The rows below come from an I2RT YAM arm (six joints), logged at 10 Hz.
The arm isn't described. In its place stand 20 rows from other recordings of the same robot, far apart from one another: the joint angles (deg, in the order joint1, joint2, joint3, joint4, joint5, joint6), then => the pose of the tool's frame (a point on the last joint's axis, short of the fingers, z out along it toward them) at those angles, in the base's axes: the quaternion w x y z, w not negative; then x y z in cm.
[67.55 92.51 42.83 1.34 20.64 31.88] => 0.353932 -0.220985 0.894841 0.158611 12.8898 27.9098 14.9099
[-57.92 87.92 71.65 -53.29 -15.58 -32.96] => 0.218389 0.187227 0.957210 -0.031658 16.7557 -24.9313 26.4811
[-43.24 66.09 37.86 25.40 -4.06 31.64] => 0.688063 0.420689 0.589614 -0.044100 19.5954 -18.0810 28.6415
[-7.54 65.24 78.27 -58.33 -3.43 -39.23] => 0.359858 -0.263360 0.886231 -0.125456 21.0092 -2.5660 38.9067
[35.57 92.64 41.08 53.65 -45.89 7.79] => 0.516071 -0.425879 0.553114 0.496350 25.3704 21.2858 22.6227
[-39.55 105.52 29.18 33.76 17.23 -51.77] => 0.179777 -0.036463 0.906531 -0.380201 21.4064 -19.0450 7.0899
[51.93 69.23 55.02 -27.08 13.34 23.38] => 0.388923 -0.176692 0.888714 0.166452 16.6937 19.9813 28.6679
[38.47 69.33 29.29 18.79 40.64 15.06] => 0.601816 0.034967 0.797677 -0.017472 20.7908 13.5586 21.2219
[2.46 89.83 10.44 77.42 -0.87 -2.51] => 0.694829 -0.036451 0.718232 0.005157 23.2594 1.0534 14.3969
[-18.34 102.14 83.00 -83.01 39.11 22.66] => 0.087111 -0.294975 -0.890094 0.336354 28.2689 -11.7368 24.8604
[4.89 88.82 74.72 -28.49 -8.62 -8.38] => 0.402800 -0.135507 0.903432 0.056572 34.5472 3.4912 30.2053
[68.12 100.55 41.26 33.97 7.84 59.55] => 0.287176 -0.026512 0.843288 0.453533 13.2632 31.7236 14.6308
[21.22 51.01 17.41 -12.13 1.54 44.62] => 0.323026 0.192783 0.905944 0.194305 15.6638 5.9793 15.4621
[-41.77 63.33 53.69 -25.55 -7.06 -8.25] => 0.439437 0.228380 0.856623 -0.144689 18.3732 -15.8236 30.4534
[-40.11 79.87 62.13 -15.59 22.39 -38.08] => 0.253586 0.107429 0.861672 -0.426234 23.1818 -21.3008 29.7136
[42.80 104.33 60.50 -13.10 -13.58 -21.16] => 0.256304 -0.532702 0.789631 0.164378 26.0588 25.2701 15.1893
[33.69 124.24 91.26 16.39 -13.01 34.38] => 0.441283 -0.062915 0.796955 0.407644 42.0636 29.0056 21.7682
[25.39 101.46 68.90 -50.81 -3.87 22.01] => 0.039369 -0.031377 0.997266 0.054096 29.1567 14.1044 18.2167
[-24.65 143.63 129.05 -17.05 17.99 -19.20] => 0.395831 0.117150 0.857713 -0.306466 51.9492 -25.0488 20.9881
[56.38 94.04 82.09 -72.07 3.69 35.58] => 0.059349 -0.178528 0.982026 0.015147 16.9188 25.0319 27.5886
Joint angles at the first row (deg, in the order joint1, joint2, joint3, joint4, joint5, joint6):
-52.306, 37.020, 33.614, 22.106, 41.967, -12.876
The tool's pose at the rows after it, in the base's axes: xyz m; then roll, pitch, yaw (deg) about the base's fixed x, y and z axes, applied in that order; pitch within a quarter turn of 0, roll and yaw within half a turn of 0:
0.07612 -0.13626 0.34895 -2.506 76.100 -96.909
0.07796 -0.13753 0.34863 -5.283 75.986 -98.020
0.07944 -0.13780 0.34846 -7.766 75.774 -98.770
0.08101 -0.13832 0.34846 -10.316 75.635 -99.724
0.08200 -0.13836 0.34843 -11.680 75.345 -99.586
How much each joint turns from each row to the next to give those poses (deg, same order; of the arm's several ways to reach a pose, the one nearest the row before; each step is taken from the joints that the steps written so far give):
0.023, 0.290, -0.131, 0.134, -1.415, 0.044
-0.054, 0.380, 0.085, -0.089, -1.729, -0.017
0.064, 0.102, 0.028, -0.171, -1.693, -0.070
0.053, 0.203, 0.118, -0.237, -1.557, -0.078
-0.009, 0.021, -0.014, -0.029, -1.533, 0.018

